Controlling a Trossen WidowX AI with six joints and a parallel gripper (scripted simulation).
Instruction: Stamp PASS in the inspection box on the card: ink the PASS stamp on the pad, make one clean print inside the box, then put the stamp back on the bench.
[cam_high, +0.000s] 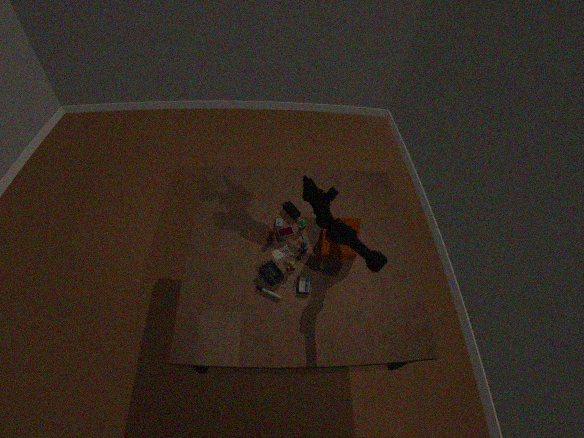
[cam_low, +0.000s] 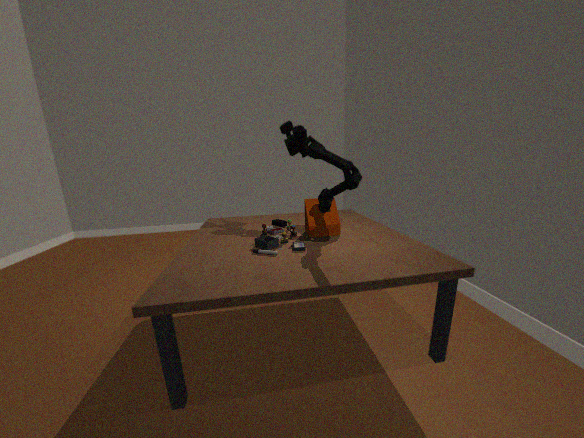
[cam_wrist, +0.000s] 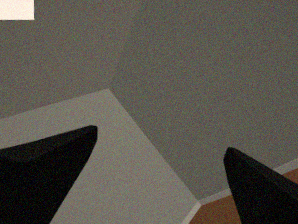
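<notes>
Right now my gripper tip is 58 cm above the green-knobbed stamp, 19 cm to the left of it and 6 cm past it. From my gripper tip the other things lie so: blue-knobbed stamp 58 cm below, 5 cm to the right, 5 cm behind; yellow-topped stamp 58 cm below, 8 cm to the left, 3 cm ahead; red-knobbed stamp 58 cm below, 13 cm ahead, 12 cm to the right.
</notes>
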